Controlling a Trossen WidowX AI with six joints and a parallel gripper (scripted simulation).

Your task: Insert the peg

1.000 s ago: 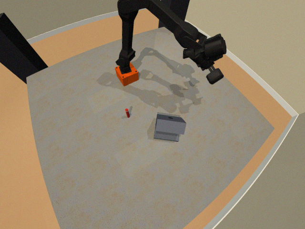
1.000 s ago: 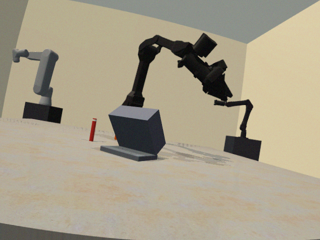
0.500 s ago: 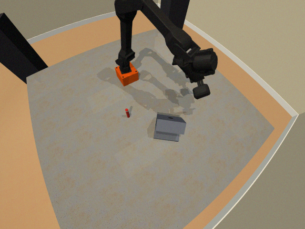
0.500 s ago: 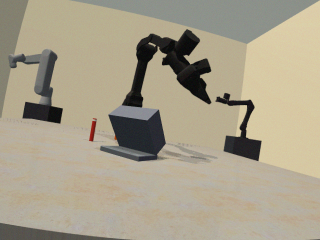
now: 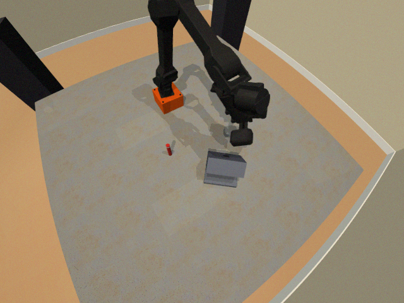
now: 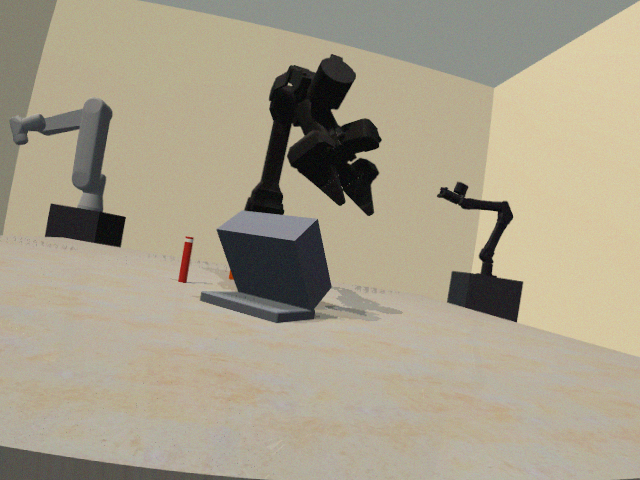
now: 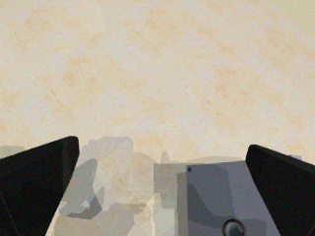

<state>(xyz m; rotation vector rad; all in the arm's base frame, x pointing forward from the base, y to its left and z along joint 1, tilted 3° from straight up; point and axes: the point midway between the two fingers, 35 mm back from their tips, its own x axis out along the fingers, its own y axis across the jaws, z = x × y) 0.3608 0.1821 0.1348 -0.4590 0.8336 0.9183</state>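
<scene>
My gripper tip is now 28 cm to the left of the red round peg, 10 cm past it and 10 cm above it. From my gripper tip the other things lie so: grey sloped panel block: 10 cm to the right, 9 cm below, 4 cm ahead.
</scene>
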